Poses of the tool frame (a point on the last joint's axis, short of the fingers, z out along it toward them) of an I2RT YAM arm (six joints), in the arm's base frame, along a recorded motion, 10 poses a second.
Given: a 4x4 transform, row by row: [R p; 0 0 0 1], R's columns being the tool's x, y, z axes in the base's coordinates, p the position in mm. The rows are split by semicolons.
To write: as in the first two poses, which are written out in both.
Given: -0.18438, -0.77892, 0.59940, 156.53; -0.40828, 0.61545, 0.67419, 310.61; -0.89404, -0.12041, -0.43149, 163.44; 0, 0, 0, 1
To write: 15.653, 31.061, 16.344, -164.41, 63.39, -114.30
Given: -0.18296, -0.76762, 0.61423, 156.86; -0.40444, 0.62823, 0.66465, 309.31; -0.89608, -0.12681, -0.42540, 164.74; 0, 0, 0, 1
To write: 15.686, 30.931, 16.474, -163.40, 63.65, -114.34
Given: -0.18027, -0.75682, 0.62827, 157.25; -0.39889, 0.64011, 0.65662, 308.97; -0.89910, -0.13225, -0.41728, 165.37; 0, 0, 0, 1
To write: 15.725, 30.897, 16.537, -162.42, 64.04, -114.32
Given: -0.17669, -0.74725, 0.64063, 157.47; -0.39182, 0.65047, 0.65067, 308.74; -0.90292, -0.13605, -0.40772, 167.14; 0, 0, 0, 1
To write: 15.747, 30.874, 16.714, -161.55, 64.54, -114.27
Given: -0.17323, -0.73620, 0.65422, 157.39; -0.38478, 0.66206, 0.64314, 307.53; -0.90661, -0.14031, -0.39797, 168.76; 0, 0, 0, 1
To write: 15.739, 30.753, 16.876, -160.58, 65.04, -114.24
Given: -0.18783, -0.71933, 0.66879, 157.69; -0.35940, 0.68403, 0.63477, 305.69; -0.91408, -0.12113, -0.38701, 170.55; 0, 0, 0, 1
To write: 15.769, 30.569, 17.055, -162.62, 66.08, -117.59
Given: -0.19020, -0.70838, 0.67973, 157.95; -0.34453, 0.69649, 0.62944, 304.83; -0.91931, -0.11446, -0.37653, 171.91; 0, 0, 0, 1
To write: 15.795, 30.483, 17.191, -163.09, 66.82, -118.90
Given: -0.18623, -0.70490, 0.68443, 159.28; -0.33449, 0.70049, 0.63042, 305.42; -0.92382, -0.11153, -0.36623, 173.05; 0, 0, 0, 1
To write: 15.928, 30.542, 17.305, -163.06, 67.49, -119.11
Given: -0.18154, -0.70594, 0.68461, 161.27; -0.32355, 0.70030, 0.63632, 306.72; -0.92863, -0.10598, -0.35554, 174.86; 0, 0, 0, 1
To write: 16.127, 30.672, 17.486, -163.40, 68.22, -119.30
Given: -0.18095, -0.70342, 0.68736, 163.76; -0.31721, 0.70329, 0.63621, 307.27; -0.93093, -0.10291, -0.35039, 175.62; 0, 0, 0, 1
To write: 16.376, 30.727, 17.562, -163.63, 68.58, -119.70
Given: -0.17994, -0.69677, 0.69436, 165.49; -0.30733, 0.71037, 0.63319, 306.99; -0.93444, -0.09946, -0.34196, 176.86; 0, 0, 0, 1
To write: 16.549, 30.699, 17.686, -163.78, 69.14, -120.35
